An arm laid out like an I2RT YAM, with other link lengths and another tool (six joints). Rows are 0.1 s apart.
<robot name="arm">
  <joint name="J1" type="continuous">
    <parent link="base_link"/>
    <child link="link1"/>
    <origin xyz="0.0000 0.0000 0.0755" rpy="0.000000 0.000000 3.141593"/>
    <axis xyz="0 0 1"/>
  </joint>
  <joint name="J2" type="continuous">
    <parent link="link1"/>
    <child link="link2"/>
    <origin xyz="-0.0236 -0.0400 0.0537" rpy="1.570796 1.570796 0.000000"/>
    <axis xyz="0 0 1"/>
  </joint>
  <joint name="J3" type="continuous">
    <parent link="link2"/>
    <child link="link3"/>
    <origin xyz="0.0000 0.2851 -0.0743" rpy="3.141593 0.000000 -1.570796"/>
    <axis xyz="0 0 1"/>
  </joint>
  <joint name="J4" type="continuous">
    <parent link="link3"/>
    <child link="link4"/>
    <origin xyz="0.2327 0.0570 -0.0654" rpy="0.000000 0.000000 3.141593"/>
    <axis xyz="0 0 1"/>
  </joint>
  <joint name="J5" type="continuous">
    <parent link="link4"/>
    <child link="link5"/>
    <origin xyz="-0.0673 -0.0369 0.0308" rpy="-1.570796 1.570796 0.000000"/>
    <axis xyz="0 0 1"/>
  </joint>
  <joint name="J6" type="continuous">
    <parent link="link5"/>
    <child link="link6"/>
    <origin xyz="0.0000 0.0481 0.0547" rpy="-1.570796 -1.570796 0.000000"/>
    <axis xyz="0 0 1"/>
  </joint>
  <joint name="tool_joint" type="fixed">
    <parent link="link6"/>
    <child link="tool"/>
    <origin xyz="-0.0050 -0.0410 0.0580" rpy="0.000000 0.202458 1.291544"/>
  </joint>
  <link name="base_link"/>
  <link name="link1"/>
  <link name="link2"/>
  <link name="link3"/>
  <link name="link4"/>
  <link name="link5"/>
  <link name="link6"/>
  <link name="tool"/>
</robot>
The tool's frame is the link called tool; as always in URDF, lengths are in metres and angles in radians. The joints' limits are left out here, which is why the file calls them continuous.
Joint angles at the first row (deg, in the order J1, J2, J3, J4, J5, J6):
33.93 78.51 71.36 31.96 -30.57 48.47
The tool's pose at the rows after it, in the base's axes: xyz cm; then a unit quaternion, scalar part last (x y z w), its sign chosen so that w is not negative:
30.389 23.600 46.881 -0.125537 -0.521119 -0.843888 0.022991
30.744 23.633 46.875 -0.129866 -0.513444 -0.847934 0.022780
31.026 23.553 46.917 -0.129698 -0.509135 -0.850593 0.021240
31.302 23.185 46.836 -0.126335 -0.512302 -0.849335 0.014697
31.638 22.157 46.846 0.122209 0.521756 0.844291 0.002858
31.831 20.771 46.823 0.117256 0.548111 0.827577 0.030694
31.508 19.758 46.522 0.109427 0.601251 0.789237 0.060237
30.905 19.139 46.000 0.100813 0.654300 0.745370 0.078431
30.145 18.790 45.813 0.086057 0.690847 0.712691 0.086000
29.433 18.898 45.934 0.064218 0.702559 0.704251 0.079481
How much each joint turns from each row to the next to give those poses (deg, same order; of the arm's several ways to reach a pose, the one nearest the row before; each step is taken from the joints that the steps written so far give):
0.07 0.30 0.14 0.45 1.10 0.42
-0.12 0.61 0.04 1.23 0.69 0.90
-0.35 0.40 0.00 1.05 0.05 0.47
-0.85 0.03 -0.25 0.33 -0.76 -0.57
-1.81 -0.62 -0.27 -0.84 -1.31 -1.79
-2.25 -1.25 0.43 -4.40 -2.01 -4.56
-1.36 -1.52 2.16 -10.77 -2.30 -9.07
-0.54 -1.03 2.74 -11.95 -1.48 -9.37
-0.18 -0.67 2.37 -8.90 -1.26 -7.03
0.00 -0.53 0.63 -2.63 -2.35 -2.59

